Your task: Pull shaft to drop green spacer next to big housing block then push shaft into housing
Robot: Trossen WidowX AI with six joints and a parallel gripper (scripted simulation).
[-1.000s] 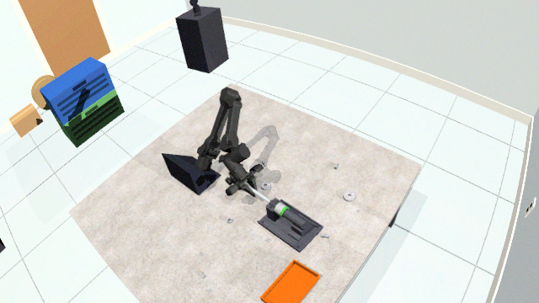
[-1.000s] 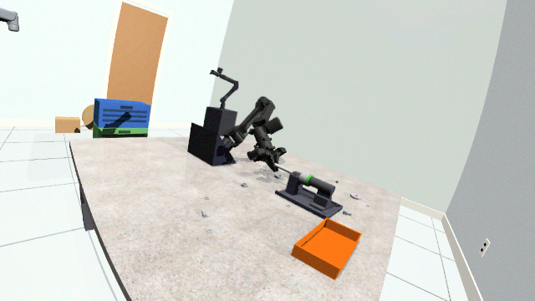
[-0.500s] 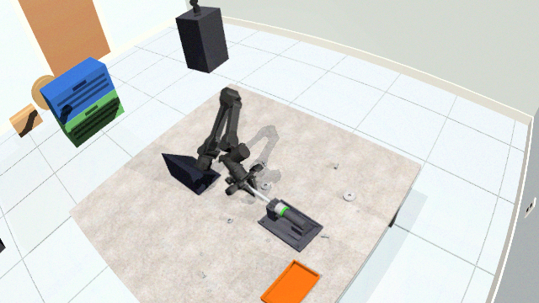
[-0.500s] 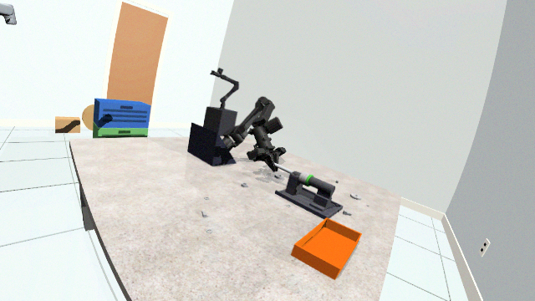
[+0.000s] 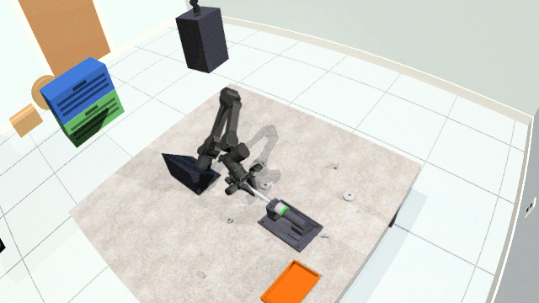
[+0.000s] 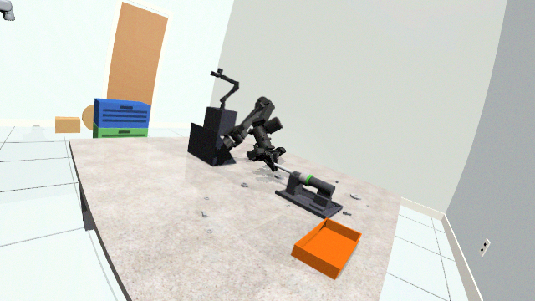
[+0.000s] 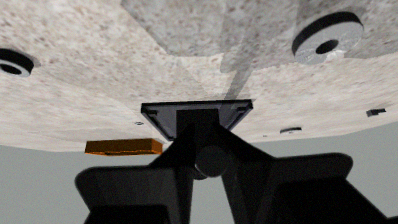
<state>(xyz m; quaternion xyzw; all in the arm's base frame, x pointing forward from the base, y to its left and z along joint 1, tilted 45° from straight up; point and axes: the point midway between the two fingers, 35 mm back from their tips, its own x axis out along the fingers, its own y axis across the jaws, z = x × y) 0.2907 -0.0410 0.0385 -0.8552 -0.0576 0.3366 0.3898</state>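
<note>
The shaft is 60 mm ahead of my gripper tip, 20 mm above it and 10 mm to the right of it. Also, from my gripper tip: green spacer 160 mm ahead, 30 mm to the right, 20 mm above; orange tray 340 mm ahead, 280 mm to the right, 50 mm below.
</note>
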